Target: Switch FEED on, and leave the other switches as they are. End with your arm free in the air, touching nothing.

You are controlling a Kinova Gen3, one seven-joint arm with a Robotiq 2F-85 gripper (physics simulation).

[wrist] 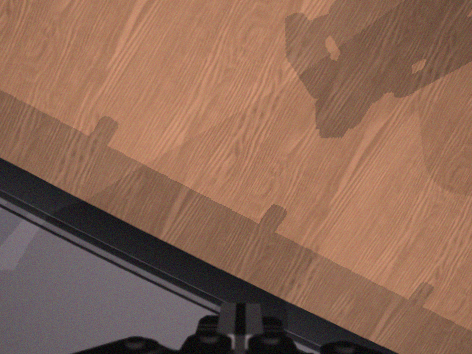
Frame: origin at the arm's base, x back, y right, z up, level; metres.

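Seen in the pictures: gripper, between the fingertips: [240, 329].
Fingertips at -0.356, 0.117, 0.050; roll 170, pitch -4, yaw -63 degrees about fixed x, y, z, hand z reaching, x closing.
A point is followed by its place in that frame, as x, y, z.
The switch panel [110, 280] @[-0.393, 0.167, -0.021] shows at the lower left of the wrist view as a plain grey face with a thick black edge running down to the lower right. My gripper [240, 329] @[-0.356, 0.117, 0.050] is shut with nothing between its fingertips, at the bottom middle of the view, over the panel's edge. Its height above the panel is hard to tell. The FEED switch, the other switches and their labels do not show in this view, so their positions cannot be told.
The wooden table [210, 65] @[-0.271, 0.174, -0.087] lies beyond the panel's edge. The panel's shadow falls along it, with three short lever-shaped shadows sticking out. A large dark shadow of the arm and gripper lies at the upper right.
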